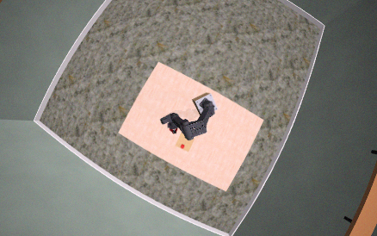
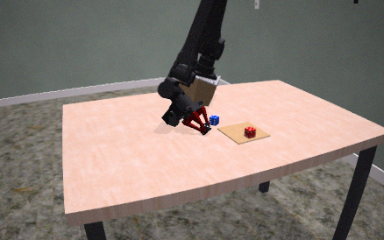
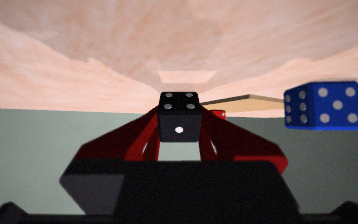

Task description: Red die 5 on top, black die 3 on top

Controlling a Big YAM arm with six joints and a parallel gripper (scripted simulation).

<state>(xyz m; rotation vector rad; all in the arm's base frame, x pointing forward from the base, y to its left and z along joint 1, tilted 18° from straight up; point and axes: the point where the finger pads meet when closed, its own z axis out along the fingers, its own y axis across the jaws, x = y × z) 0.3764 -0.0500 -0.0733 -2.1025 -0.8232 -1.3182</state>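
The black die is right at my hand. Round my hand: red die 14 cm to the left, 5 cm ahead; then blue die 8 cm behind, 5 cm to the left, 1 cm below; then tan mat 14 cm to the left, 2 cm below, 1 cm ahead.
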